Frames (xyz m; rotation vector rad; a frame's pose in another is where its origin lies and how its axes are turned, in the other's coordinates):
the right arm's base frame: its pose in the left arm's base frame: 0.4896 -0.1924 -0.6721 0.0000 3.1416 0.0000
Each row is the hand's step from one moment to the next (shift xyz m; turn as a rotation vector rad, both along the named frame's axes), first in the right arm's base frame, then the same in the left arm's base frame.
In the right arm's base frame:
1: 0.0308 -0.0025 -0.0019 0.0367 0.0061 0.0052
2: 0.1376 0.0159 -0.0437 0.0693 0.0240 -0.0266
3: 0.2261 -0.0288 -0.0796 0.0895 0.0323 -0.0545
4: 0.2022 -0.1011 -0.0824 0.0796 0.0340 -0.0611
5: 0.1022 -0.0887 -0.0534 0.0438 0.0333 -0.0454
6: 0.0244 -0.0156 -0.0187 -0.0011 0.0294 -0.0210
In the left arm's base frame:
1: -0.0308 -0.0025 0.0019 -0.0367 0.0061 -0.0052
2: -0.1376 0.0159 0.0437 -0.0693 0.0240 0.0266
3: -0.2261 -0.0288 0.0796 -0.0895 0.0323 0.0545
4: -0.2022 -0.1011 0.0824 -0.0796 0.0340 0.0611
5: -0.1022 -0.0887 0.0534 -0.0438 0.0333 0.0454
6: -0.0244 -0.0156 0.0187 0.0011 0.0294 0.0210

